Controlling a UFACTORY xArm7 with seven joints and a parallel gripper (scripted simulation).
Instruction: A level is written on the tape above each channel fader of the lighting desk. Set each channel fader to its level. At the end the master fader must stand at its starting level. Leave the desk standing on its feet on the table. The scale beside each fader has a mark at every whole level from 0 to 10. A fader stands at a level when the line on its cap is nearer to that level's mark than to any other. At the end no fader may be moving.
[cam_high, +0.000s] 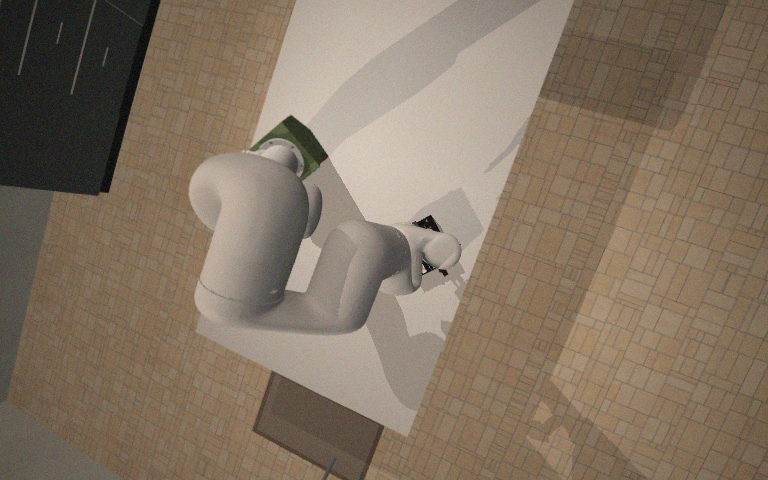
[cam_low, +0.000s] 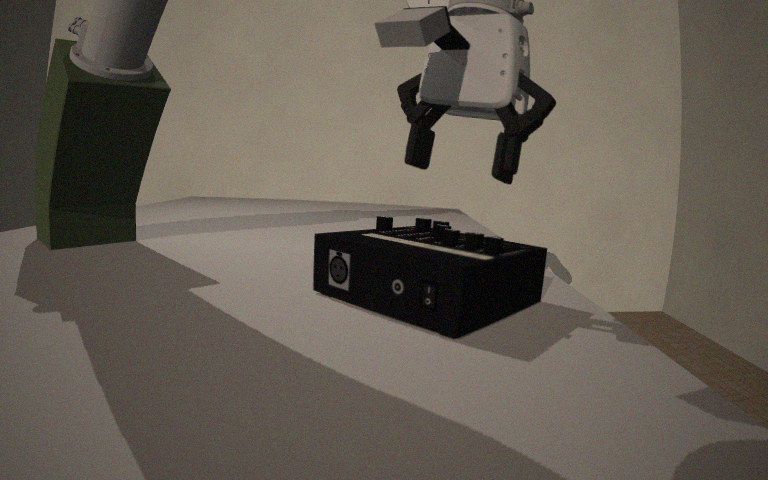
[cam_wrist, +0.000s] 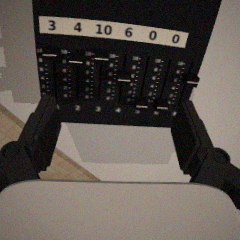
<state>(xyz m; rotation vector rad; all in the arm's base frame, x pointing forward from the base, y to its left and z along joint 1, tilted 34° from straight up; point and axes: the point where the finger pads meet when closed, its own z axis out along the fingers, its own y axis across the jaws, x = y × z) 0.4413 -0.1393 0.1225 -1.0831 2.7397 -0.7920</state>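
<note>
Now: the master fader cap 6 cm to the left of my hand, 6 cm below it and 5 cm behind it.
</note>
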